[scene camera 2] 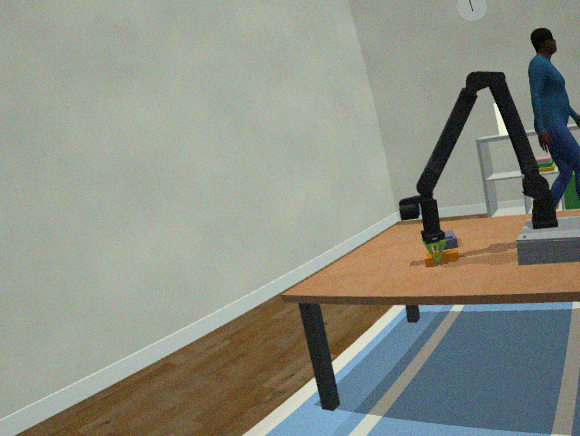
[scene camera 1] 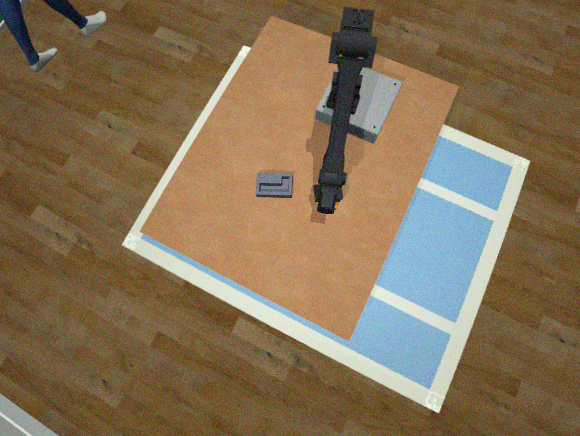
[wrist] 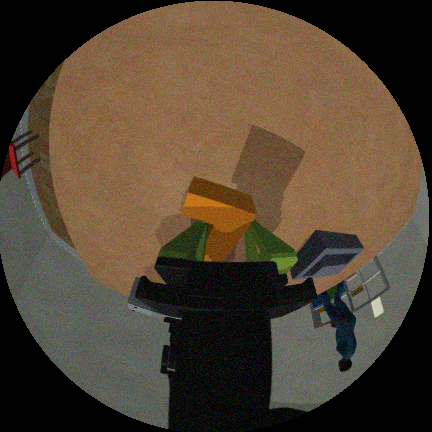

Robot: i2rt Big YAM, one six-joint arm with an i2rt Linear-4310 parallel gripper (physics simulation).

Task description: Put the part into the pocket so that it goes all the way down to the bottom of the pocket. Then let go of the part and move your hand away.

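Frame: origin at the arm's base, x ahead, y left, z up, level; metres.
Seen in the pictures: gripper, between the fingertips: point(scene camera 2: 436, 260) point(wrist: 225, 216); arm's base, origin of its link: point(scene camera 2: 544, 223).
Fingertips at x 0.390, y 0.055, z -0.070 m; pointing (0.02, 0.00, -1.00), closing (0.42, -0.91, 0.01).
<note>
Pixels of each thing's middle, then the offset from my fingertips to it. Level surfaces: height alone.
- orange L-shaped part, middle of its body: point(wrist: 205, 233) point(scene camera 2: 442, 258) point(scene camera 1: 331, 194) 0.025 m back, 0.013 m left, 0.009 m up
- blue-grey block, middle of its body: point(wrist: 329, 256) point(scene camera 2: 443, 240) point(scene camera 1: 274, 185) 0.009 m ahead, 0.212 m right, 0.012 m up
- brown table, height of its surface: 0.006 m down
An orange L-shaped part point(scene camera 1: 336, 205) point(scene camera 2: 450, 256) point(wrist: 220, 212) sits low at the table top, its long leg running back under the hand in the wrist view. My gripper point(scene camera 2: 437, 259) point(wrist: 225, 216) points down with its green fingers on either side of that leg and is shut on it. In scene camera 1 the hand hides the fingers and most of the part. The blue-grey block point(scene camera 1: 266, 178) point(scene camera 2: 451, 242) point(wrist: 312, 245) with the stepped pocket lies flat, apart from the part, to the left of the hand in scene camera 1. Its pocket shows no part inside.
The arm stands on a grey base box point(scene camera 1: 382, 100) point(scene camera 2: 550, 251) on the brown table point(scene camera 1: 225, 150) point(scene camera 2: 360, 280) point(wrist: 150, 90). A person point(scene camera 2: 547, 95) point(wrist: 345, 332) and a shelf unit point(scene camera 2: 483, 170) are beyond the table.
</note>
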